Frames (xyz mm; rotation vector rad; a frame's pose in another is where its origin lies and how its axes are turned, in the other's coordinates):
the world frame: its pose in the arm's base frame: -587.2 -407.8 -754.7 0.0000 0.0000 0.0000
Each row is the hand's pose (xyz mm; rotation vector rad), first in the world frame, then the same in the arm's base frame.
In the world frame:
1: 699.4 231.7 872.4 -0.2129 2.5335 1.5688
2: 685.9 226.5 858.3 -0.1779 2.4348 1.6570
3: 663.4 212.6 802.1 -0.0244 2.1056 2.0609
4: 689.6 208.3 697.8 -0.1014 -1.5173 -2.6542
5: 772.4 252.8 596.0 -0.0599 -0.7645 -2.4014
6: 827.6 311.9 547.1 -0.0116 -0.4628 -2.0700
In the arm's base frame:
1: 112.2 -176.1 117.7 -0.2129 2.5335 1.5688
2: 98.7 -181.3 103.6 -0.1779 2.4348 1.6570
3: 76.2 -195.2 47.4 -0.0244 2.1056 2.0609
4: 102.4 -199.5 -56.9 -0.1014 -1.5173 -2.6542
5: 185.2 -155.0 -158.7 -0.0599 -0.7645 -2.4014
6: 240.4 -95.9 -207.6 -0.0116 -0.4628 -2.0700

